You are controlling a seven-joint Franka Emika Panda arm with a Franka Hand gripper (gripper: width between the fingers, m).
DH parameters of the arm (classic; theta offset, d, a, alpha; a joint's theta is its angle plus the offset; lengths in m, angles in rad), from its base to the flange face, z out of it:
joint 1: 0 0.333 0 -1.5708
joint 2: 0 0 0 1.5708
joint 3: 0 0.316 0.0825 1.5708
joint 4: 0 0 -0.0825 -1.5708
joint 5: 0 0.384 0 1.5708
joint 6: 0 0 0.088 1.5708
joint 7: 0 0.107 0 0
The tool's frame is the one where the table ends.
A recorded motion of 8 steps. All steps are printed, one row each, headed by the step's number.
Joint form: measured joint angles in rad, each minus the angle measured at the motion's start. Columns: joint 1, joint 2, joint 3, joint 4, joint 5, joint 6, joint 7.
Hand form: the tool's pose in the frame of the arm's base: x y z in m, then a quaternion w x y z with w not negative. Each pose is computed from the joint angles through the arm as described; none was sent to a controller.
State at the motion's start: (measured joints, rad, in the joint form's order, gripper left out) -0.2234 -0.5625 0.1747 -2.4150 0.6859 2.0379 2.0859
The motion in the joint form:
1: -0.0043 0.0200 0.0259 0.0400 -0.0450 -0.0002 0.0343
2: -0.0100 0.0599 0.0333 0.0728 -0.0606 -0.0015 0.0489
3: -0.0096 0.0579 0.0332 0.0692 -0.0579 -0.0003 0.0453
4: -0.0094 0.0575 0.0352 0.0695 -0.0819 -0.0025 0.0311
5: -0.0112 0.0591 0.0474 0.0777 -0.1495 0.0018 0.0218
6: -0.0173 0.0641 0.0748 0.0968 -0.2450 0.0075 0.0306
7: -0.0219 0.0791 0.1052 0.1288 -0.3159 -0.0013 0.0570
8: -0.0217 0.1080 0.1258 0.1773 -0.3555 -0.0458 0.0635
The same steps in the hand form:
1: 0.4150 0.0324 0.5422 0.21026 -0.34899 0.89919 0.15955
2: 0.4264 0.0324 0.5415 0.20225 -0.34678 0.90203 0.15869
3: 0.4257 0.0325 0.5407 0.20283 -0.34755 0.90151 0.15921
4: 0.4252 0.0325 0.5401 0.19756 -0.36038 0.89944 0.14869
5: 0.4260 0.0342 0.5415 0.18506 -0.38345 0.89718 0.11744
6: 0.4287 0.0401 0.5459 0.16658 -0.40859 0.89443 0.07284
7: 0.4336 0.0505 0.5517 0.14933 -0.42370 0.89237 0.04311
8: 0.4398 0.0612 0.5573 0.12870 -0.44218 0.88692 0.03589

